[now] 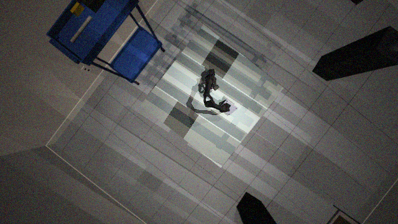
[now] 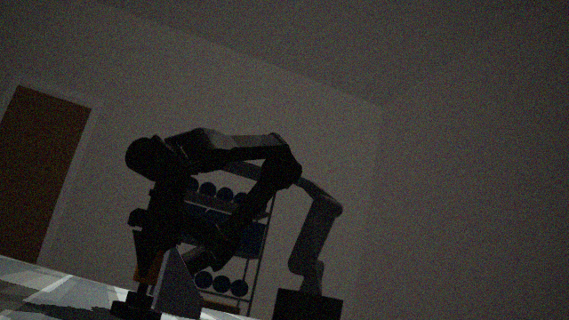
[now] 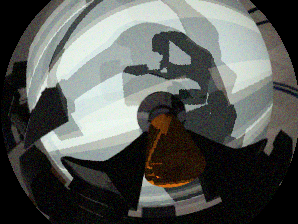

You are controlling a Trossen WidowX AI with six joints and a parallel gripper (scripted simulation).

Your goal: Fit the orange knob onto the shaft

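Right now the orange knob is 2 cm above my gripper tip. Round my gripper tip: dark round pedestal 4 cm below.
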